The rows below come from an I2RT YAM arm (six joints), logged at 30 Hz.
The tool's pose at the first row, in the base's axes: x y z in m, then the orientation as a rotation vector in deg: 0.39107 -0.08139 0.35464 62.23 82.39 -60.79
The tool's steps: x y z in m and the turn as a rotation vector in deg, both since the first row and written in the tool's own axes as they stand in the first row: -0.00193 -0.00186 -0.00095 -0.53 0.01 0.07; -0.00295 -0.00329 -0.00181 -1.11 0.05 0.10; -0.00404 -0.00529 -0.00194 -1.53 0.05 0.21; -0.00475 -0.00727 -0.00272 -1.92 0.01 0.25; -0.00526 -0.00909 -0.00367 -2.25 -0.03 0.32; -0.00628 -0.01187 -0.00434 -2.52 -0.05 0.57; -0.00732 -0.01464 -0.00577 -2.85 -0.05 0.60; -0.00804 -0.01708 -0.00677 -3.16 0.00 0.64; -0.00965 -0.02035 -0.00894 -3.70 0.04 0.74; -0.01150 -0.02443 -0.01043 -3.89 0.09 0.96; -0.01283 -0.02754 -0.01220 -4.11 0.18 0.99; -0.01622 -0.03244 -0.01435 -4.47 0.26 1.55; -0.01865 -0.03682 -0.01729 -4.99 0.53 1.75; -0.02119 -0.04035 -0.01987 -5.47 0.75 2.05; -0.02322 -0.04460 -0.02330 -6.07 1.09 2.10
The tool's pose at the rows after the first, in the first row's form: 0.38924 -0.08104 0.35679 61.90 82.56 -60.30; 0.38777 -0.08060 0.35800 61.53 82.79 -59.79; 0.38590 -0.08100 0.35924 61.30 82.88 -59.36; 0.38388 -0.08072 0.36017 61.02 82.97 -59.03; 0.38196 -0.08023 0.36092 60.80 83.01 -58.72; 0.37921 -0.08026 0.36220 60.75 82.93 -58.34; 0.37631 -0.07955 0.36359 60.53 83.03 -58.04; 0.37380 -0.07916 0.36459 60.37 83.16 -57.74; 0.37032 -0.07789 0.36666 60.07 83.32 -57.21; 0.36622 -0.07748 0.36896 60.10 83.28 -56.88; 0.36295 -0.07654 0.37070 60.02 83.41 -56.64; 0.35806 -0.07580 0.37465 60.15 83.22 -55.92; 0.35342 -0.07409 0.37770 60.08 83.48 -55.24; 0.34970 -0.07256 0.38076 60.06 83.62 -54.54; 0.34505 -0.07031 0.38346 59.88 84.07 -53.87
